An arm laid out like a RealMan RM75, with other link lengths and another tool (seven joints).
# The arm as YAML. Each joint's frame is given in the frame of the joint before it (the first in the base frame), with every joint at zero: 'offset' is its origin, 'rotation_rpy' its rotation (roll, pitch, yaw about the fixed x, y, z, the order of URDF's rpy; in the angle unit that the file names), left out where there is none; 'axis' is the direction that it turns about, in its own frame. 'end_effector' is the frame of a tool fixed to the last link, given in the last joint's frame.
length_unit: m
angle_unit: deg
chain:
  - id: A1
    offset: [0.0, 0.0, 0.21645]
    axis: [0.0, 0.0, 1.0]
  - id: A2
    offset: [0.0, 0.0, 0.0]
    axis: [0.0, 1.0, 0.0]
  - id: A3
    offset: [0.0, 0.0, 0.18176]
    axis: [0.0, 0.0, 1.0]
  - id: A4
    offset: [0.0, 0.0, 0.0]
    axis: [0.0, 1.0, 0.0]
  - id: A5
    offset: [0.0, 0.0, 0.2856]
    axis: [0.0, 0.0, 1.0]
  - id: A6
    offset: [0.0, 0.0, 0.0]
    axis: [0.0, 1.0, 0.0]
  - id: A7
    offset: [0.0, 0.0, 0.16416]
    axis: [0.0, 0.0, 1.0]
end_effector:
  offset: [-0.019, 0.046, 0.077]
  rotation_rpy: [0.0, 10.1, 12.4]
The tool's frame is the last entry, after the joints.
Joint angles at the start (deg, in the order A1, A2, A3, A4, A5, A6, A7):
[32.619 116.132 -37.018 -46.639 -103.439 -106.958 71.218]
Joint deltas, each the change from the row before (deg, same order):
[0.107 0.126 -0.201 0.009 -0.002 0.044 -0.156]
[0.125 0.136 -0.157 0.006 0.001 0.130 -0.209]
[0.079 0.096 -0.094 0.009 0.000 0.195 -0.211]
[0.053 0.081 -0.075 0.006 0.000 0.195 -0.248]
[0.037 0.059 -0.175 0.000 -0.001 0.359 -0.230]
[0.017 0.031 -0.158 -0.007 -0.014 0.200 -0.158]
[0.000 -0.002 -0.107 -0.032 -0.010 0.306 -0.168]
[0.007 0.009 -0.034 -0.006 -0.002 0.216 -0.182]
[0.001 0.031 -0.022 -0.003 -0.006 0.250 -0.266]
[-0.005 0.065 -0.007 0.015 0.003 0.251 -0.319]
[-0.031 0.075 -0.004 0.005 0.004 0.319 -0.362]
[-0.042 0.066 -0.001 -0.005 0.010 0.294 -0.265]
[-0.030 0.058 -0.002 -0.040 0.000 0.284 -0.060]
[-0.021 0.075 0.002 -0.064 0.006 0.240 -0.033]
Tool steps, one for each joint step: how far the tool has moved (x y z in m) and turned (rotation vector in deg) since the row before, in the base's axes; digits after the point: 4 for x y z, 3 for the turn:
[-0.0010 -0.0002 -0.0014 -0.098 -0.033 0.278]
[-0.0010 0.0002 -0.0014 0.028 -0.035 0.262]
[-0.0005 0.0005 -0.0011 0.142 -0.053 0.145]
[-0.0003 0.0006 -0.0009 0.189 -0.067 0.139]
[-0.0001 0.0011 -0.0013 0.234 -0.175 0.049]
[0.0000 0.0005 -0.0009 0.103 -0.150 0.075]
[0.0003 0.0011 -0.0006 0.259 -0.191 -0.012]
[0.0002 0.0008 -0.0004 0.239 -0.108 0.020]
[0.0003 0.0009 -0.0005 0.308 -0.113 0.047]
[0.0003 0.0008 -0.0007 0.326 -0.074 0.065]
[0.0005 0.0010 -0.0008 0.404 -0.097 0.030]
[0.0004 0.0010 -0.0006 0.343 -0.076 -0.032]
[0.0002 0.0010 -0.0004 0.231 -0.058 -0.150]
[0.0000 0.0009 -0.0003 0.196 -0.032 -0.120]

